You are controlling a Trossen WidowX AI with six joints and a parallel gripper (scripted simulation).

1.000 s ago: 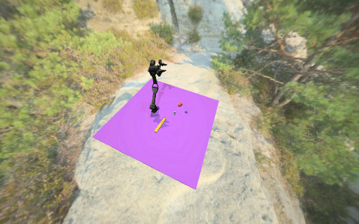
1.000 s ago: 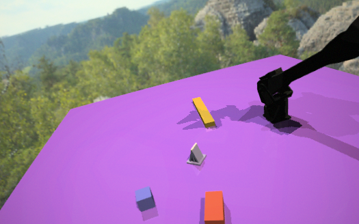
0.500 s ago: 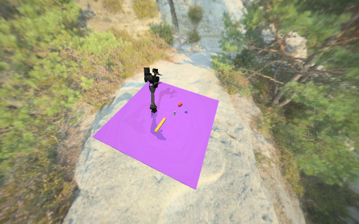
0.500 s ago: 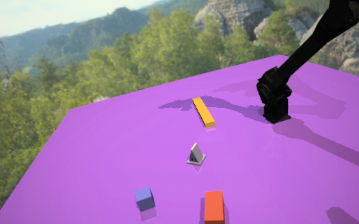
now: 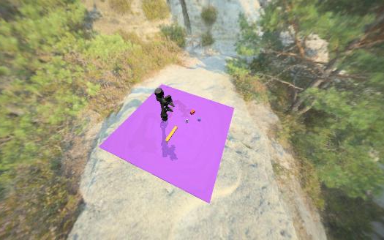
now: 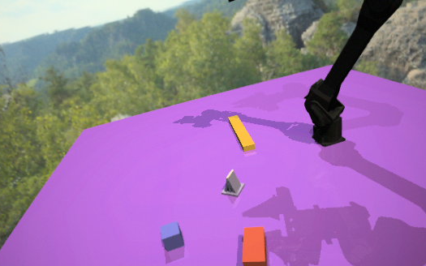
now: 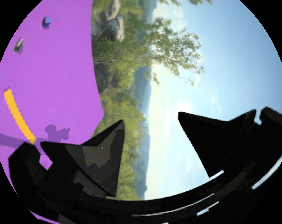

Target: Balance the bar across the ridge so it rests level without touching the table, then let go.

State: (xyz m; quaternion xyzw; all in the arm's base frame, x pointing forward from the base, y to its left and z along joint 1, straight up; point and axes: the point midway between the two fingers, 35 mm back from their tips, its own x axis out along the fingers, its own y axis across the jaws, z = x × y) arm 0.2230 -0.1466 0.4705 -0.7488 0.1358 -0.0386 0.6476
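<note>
The yellow bar lies 6 cm behind my gripper tip, 1 cm to the right of it and 46 cm below it. Also, from my gripper tip: orange block: 4 cm ahead, 43 cm to the left, 45 cm below; then blue cube: 18 cm ahead, 35 cm to the left, 45 cm below.
</note>
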